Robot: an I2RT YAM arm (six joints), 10 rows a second.
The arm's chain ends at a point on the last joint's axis. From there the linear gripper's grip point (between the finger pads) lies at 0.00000 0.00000 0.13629 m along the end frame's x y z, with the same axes.
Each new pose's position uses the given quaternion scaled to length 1; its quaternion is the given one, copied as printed.
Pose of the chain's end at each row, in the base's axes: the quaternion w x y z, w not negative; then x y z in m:
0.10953 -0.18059 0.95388 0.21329 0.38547 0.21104 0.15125
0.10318 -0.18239 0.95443 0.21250 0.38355 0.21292 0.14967
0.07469 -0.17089 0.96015 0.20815 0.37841 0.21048 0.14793
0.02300 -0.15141 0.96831 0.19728 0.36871 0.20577 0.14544
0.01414 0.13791 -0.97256 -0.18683 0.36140 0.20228 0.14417
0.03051 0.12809 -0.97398 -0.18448 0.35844 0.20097 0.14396
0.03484 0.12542 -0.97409 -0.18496 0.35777 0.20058 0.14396
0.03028 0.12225 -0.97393 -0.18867 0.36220 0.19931 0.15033
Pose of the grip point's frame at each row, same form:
0.10953 -0.18059 0.95388 0.21329 0.40345 0.27189 0.03063
0.10318 -0.18239 0.95443 0.21250 0.39983 0.27333 0.02859
0.07469 -0.17089 0.96015 0.20815 0.38826 0.26844 0.02497
0.02300 -0.15141 0.96831 0.19728 0.36664 0.25879 0.01990
0.01414 0.13791 -0.97256 -0.18683 0.35063 0.25128 0.01745
0.03051 0.12809 -0.97398 -0.18448 0.34390 0.24888 0.01720
0.03484 0.12542 -0.97409 -0.18496 0.34220 0.24850 0.01733
0.03028 0.12225 -0.97393 -0.18867 0.34787 0.24839 0.02399

